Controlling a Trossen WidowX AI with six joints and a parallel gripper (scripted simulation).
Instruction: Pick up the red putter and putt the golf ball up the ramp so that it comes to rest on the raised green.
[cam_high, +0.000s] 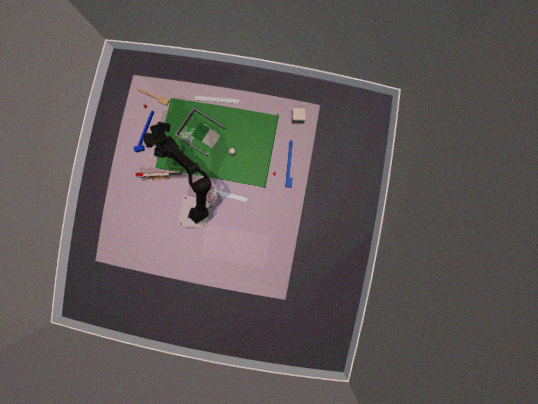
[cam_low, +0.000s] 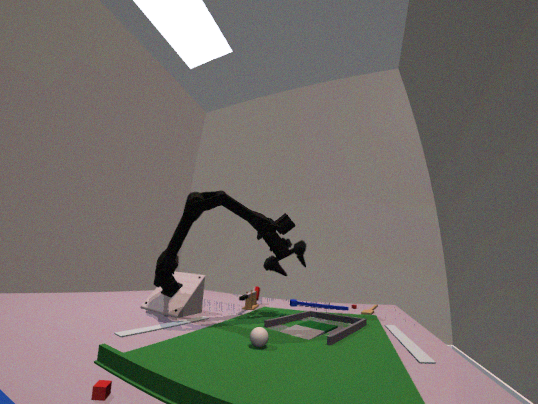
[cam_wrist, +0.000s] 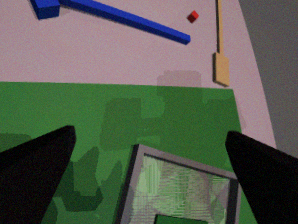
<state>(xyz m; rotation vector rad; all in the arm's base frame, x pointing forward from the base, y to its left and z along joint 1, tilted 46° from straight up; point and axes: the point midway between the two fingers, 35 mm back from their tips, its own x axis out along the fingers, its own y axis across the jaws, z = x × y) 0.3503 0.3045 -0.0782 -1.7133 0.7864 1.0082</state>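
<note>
The red putter is 220 mm behind my gripper tip, 10 mm to the left of it and 120 mm below it. The rest, counted from my gripper tip: beige cube 410 mm ahead, 720 mm to the right, 150 mm below; white golf ball 60 mm ahead, 390 mm to the right, 150 mm below; green mat 100 mm ahead, 260 mm to the right, 170 mm below.
</note>
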